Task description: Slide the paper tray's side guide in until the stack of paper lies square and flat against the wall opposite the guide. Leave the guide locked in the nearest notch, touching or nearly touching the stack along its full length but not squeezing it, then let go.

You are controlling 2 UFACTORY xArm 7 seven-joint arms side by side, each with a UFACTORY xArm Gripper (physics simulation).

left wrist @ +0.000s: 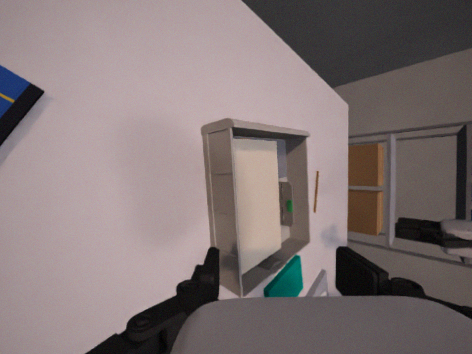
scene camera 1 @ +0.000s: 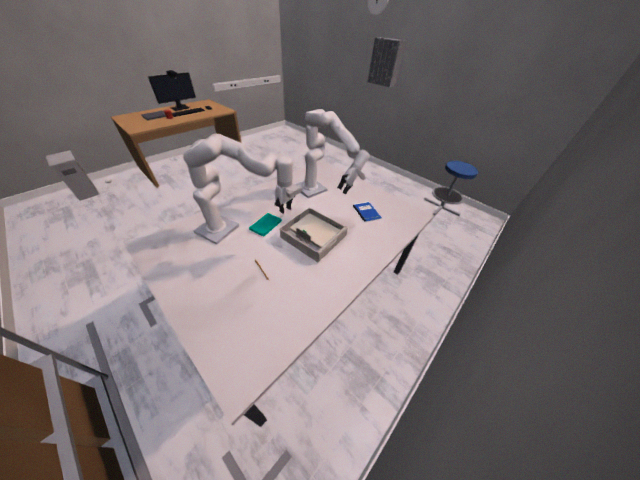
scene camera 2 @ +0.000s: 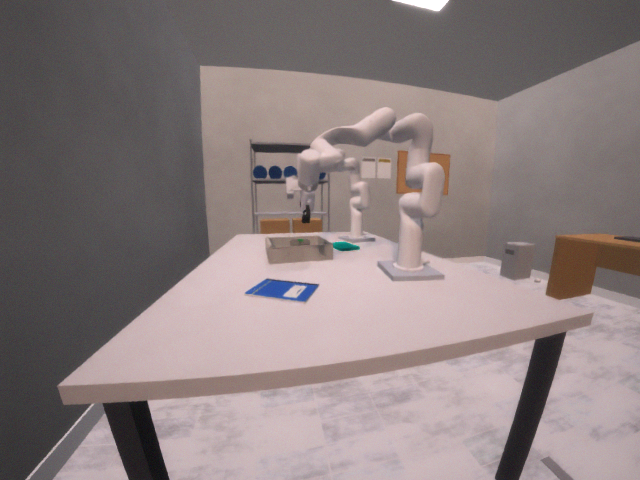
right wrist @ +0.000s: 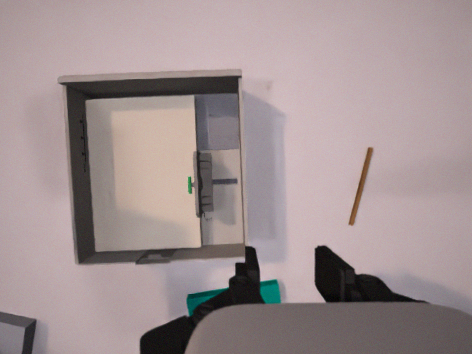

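Seen in the pictures: left gripper, between the fingertips: [left wrist: 277,267] [scene camera 1: 341,191] [scene camera 2: 304,214]; right gripper, between the fingertips: [left wrist: 396,226] [scene camera 1: 285,210] [right wrist: 284,265]; left arm's base, origin of its link: [scene camera 1: 310,186] [scene camera 2: 408,267]; right arm's base, origin of its link: [scene camera 1: 216,227] [scene camera 2: 356,237].
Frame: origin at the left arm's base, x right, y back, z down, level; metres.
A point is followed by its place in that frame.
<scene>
The grey paper tray [scene camera 1: 333,243] {x 0.357, y -0.625, z -0.031 m} [scene camera 2: 299,253] {x 0.230, y -0.453, z -0.022 m} [left wrist: 220,190] {x 0.227, y -0.477, z -0.022 m} [right wrist: 75,200] {x 0.243, y -0.390, z -0.057 m} holds a cream paper stack [scene camera 1: 323,227] {x 0.290, y -0.464, z -0.017 m} [left wrist: 257,200] {x 0.349, y -0.453, z -0.017 m} [right wrist: 150,170] {x 0.353, y -0.455, z -0.017 m}. In the right wrist view, the stack lies along the left wall. The grey side guide [scene camera 1: 305,236] {x 0.453, y -0.465, z -0.033 m} [left wrist: 286,220] {x 0.454, y -0.397, z -0.037 m} [right wrist: 204,185] {x 0.458, y -0.436, z 0.001 m} stands at the stack's right edge there, with a green tab [left wrist: 290,205] {x 0.437, y -0.440, z -0.056 m} [right wrist: 190,185] {x 0.441, y -0.439, z -0.059 m}. Whether it is locked in a notch cannot be told. My left gripper [scene camera 1: 343,189] {x 0.111, y -0.433, z -0.222 m} [scene camera 2: 306,215] {x 0.111, y -0.433, z -0.222 m} [left wrist: 277,267] {x 0.111, y -0.433, z -0.222 m} is open and empty, above and behind the tray. My right gripper [scene camera 1: 285,207] {x 0.556, y -0.408, z -0.260 m} [right wrist: 284,265] {x 0.556, y -0.408, z -0.260 m} is open and empty, above the table near the tray's back left corner.
A teal book [scene camera 1: 265,224] {x 0.565, y -0.164, z 0.005 m} [scene camera 2: 345,246] {x 0.502, y -0.153, z 0.005 m} [left wrist: 285,280] {x 0.537, y -0.192, z 0.005 m} [right wrist: 270,291] {x 0.621, y -0.226, z 0.005 m} lies beside the tray. A blue notebook [scene camera 1: 367,211] {x -0.130, y -0.526, z 0.015 m} [scene camera 2: 281,290] {x -0.144, y -0.529, z 0.015 m} [left wrist: 12,95] {x -0.043, y -0.576, z 0.015 m} lies at the tray's other side. A brown stick [scene camera 1: 262,269] {x 0.796, y -0.481, z 0.016 m} [left wrist: 316,192] {x 0.792, y -0.466, z 0.016 m} [right wrist: 361,186] {x 0.794, y -0.470, z 0.016 m} lies on the table.
</scene>
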